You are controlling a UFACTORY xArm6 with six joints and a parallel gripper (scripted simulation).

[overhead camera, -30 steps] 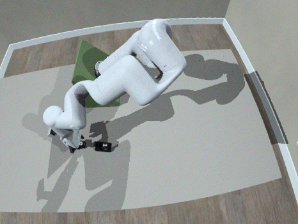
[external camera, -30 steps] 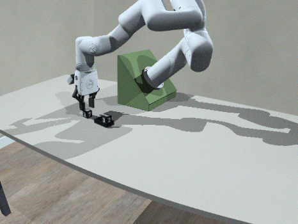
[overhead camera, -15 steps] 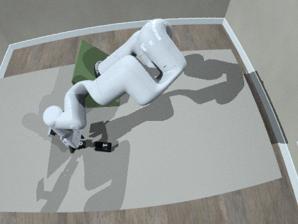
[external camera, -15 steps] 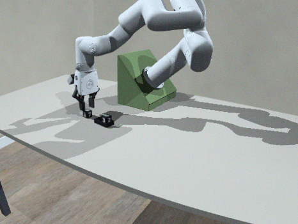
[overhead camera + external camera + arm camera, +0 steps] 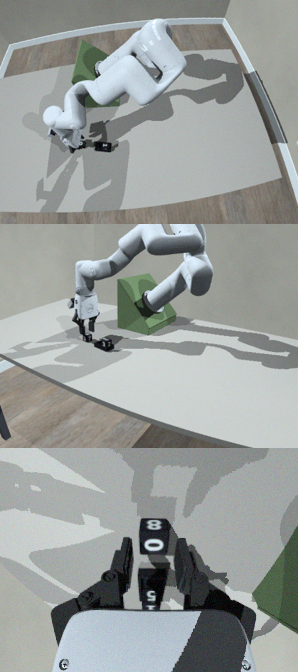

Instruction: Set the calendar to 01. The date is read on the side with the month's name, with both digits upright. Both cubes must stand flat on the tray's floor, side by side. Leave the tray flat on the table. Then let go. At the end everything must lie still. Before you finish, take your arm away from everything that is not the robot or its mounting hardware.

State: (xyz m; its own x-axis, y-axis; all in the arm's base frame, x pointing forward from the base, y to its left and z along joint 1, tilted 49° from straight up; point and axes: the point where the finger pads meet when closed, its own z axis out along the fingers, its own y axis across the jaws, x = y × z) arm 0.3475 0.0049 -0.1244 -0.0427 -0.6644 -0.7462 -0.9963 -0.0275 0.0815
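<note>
The black cube lies 4 cm below my hand. Round my hand: black tray 11 cm to the left, 5 cm below.
</note>
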